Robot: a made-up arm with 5 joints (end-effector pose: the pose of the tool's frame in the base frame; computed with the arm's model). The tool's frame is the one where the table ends. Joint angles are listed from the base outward.
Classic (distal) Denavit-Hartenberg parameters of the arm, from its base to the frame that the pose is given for. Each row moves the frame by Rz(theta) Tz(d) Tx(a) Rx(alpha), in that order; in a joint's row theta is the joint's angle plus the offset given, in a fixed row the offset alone. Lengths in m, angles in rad.
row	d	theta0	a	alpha
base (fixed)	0.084	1.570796	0	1.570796
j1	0.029	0	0.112	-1.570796
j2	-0.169	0	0.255	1.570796
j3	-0.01	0	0.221	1.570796
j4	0.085	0	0.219	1.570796
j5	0.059	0	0.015	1.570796
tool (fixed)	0.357	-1.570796	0	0
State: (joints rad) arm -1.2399 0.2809 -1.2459 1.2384 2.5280
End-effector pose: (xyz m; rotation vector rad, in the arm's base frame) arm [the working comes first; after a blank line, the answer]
Working (the frame after each row of the table, in the pose's form):
after base (fixed): 0.0000 0.0000 0.0840 1.2092 1.2092 1.2092
after j1: 0.0290 0.0364 -0.0219 -0.9621 0.9621 1.3478
after j2: -0.0417 -0.0438 -0.3085 0.2302 1.8326 0.3060
after j3: -0.0709 -0.2208 -0.4381 0.2859 0.7333 -1.4973
after j4: 0.1441 -0.3099 -0.4707 2.1279 0.0633 -0.6046
after j5: 0.1121 -0.3591 -0.4870 1.3963 -0.9824 2.4943

0.3695 -0.5695 -0.3570 1.2749 0.2218 1.2404
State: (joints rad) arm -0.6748 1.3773 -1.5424 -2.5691 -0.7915
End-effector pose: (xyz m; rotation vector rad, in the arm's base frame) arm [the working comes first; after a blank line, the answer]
Working (the frame after each row of the table, in the pose's form):
after base (fixed): 0.0000 0.0000 0.0840 1.2092 1.2092 1.2092
after j1: 0.0290 0.0875 0.0140 -0.5282 0.5282 1.5055
after j2: -0.2212 0.0202 -0.1486 0.1246 2.6721 1.2842
after j3: -0.2293 -0.1246 -0.3157 -0.3692 1.4633 -0.6737
after j4: -0.1636 -0.1156 -0.0903 -1.3686 -1.2634 -1.3570
after j5: -0.1645 -0.0548 -0.0863 -0.2581 -2.4424 0.0336

-0.3901 -0.0397 -0.3625 1.6153 -1.9970 -0.6232
